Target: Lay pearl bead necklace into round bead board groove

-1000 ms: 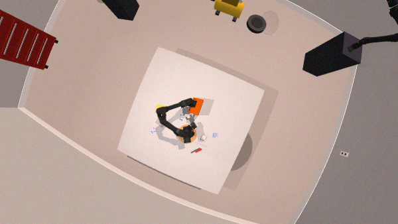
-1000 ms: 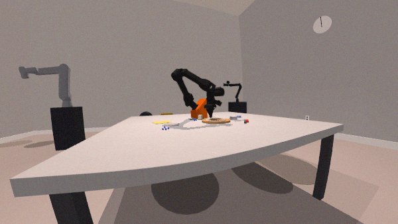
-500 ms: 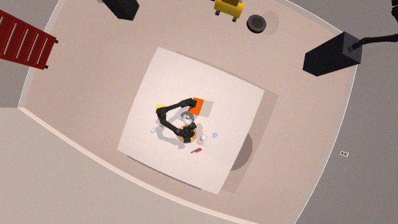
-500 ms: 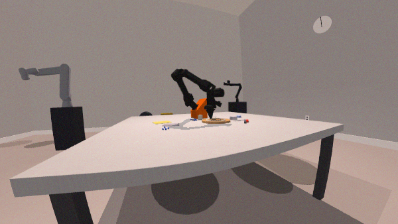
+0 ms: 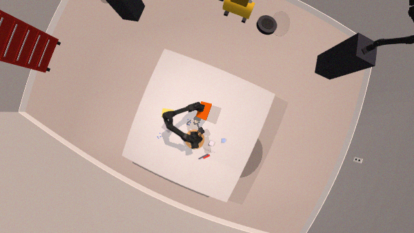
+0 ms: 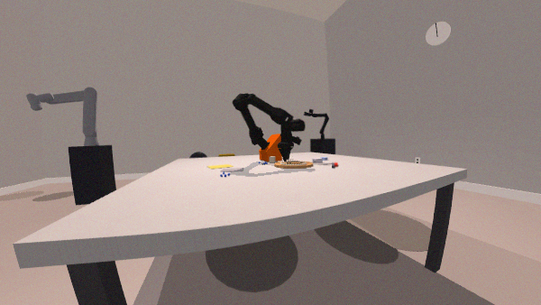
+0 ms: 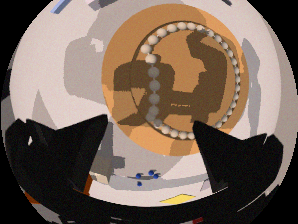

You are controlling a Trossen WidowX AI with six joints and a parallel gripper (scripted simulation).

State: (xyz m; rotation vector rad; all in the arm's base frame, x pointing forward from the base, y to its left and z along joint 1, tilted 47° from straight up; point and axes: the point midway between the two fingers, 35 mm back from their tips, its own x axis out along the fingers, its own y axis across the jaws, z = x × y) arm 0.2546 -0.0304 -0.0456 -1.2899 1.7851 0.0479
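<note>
Now: gripper tip 6 cm short of the round tan bead board and 1 cm above it. Also, from my gripper tip: tool: 20 cm ahead, 16 cm to the left, 1 cm below; white square: 5 cm ahead, 18 cm to the left, 1 cm below; pale blue cube: 1 cm behind, 29 cm to the left, 1 cm below.
</note>
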